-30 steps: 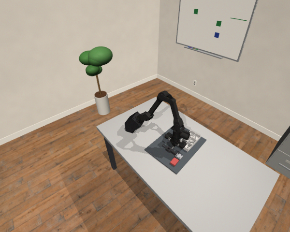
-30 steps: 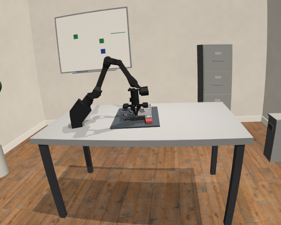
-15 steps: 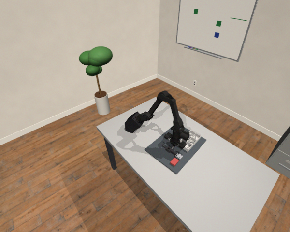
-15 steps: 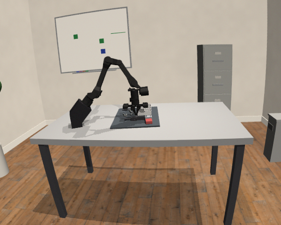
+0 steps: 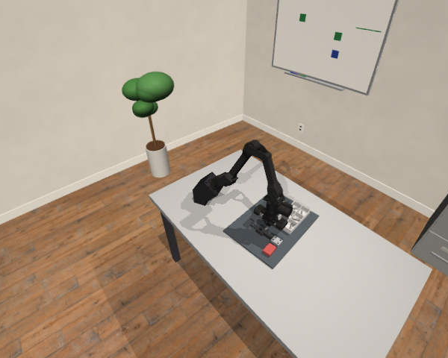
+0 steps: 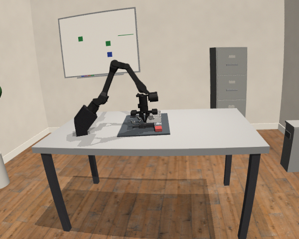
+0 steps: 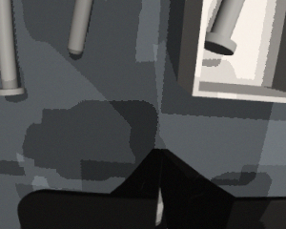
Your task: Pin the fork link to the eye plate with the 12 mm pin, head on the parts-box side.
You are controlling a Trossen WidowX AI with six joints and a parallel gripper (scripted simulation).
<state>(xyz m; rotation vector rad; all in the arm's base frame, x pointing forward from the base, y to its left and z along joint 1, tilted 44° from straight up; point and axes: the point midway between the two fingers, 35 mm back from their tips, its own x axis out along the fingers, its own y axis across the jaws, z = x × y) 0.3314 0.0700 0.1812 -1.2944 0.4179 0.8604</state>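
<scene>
Right now my hand is 2 cm short of the eye plate, 5 cm to the left of it and 3 cm above it. From my hand the other things lie so: mat (1 cm behind, 4 cm to the left, 5 cm below); grey headed pin (1 cm ahead, 3 cm to the right, 3 cm below); small grey block (10 cm ahead, 4 cm to the right, 2 cm below).
</scene>
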